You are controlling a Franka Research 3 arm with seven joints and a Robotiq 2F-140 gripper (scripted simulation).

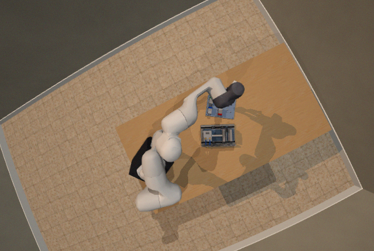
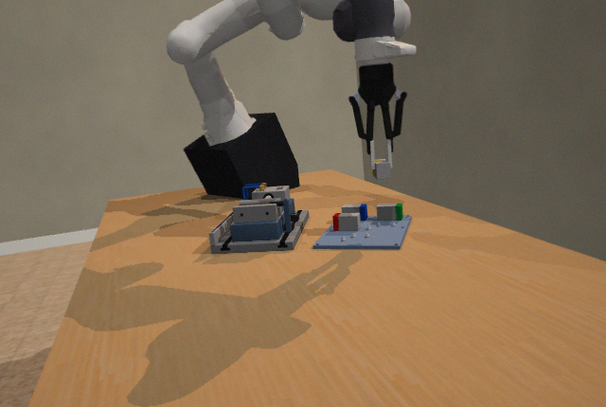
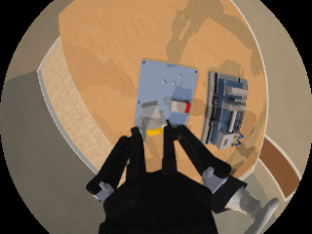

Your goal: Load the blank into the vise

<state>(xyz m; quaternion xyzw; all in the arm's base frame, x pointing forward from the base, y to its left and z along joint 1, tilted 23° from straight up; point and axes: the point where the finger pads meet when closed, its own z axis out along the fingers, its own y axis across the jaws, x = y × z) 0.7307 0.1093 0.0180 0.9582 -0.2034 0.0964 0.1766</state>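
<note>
My gripper is now 4 cm above the yellow-ended blank. From my hand the other things lie so: infeed plate (18 cm below, 4 cm to the right, 3 cm behind); red-ended blank (16 cm below, 7 cm to the right, 6 cm behind); green-ended blank (16 cm below, 6 cm to the left, 6 cm behind).
</note>
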